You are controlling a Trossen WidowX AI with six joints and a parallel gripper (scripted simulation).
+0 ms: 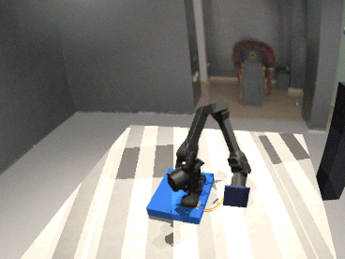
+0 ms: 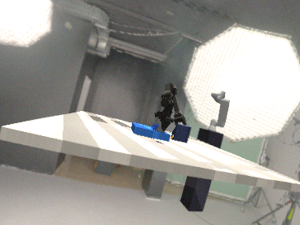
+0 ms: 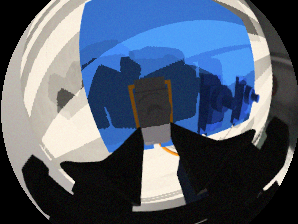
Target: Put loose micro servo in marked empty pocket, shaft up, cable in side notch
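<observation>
My gripper tip is 110 mm short of the blue robot deck, 90 mm to the left of it and 30 mm above it.
</observation>
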